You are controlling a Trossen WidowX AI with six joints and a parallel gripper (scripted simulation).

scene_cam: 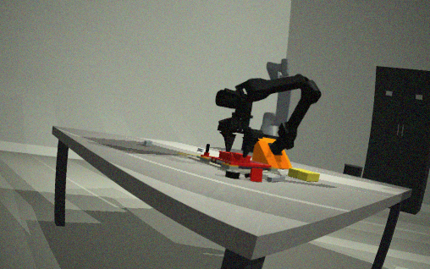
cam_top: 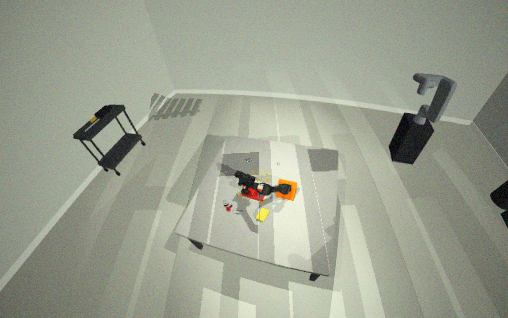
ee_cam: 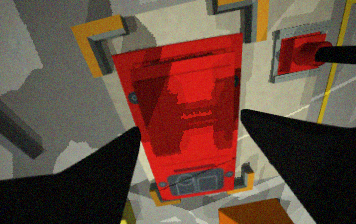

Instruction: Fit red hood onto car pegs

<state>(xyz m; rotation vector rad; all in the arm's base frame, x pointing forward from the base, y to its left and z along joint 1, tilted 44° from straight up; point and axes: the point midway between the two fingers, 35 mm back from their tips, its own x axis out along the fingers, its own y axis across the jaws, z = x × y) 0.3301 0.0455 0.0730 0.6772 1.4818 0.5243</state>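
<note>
The red hood lies right at my gripper tip. The rest, counted from my gripper tip: black wheel 170 mm to the left, 170 mm ahead, 40 mm below; then yellow block 200 mm to the left, 180 mm behind, 30 mm below.
</note>
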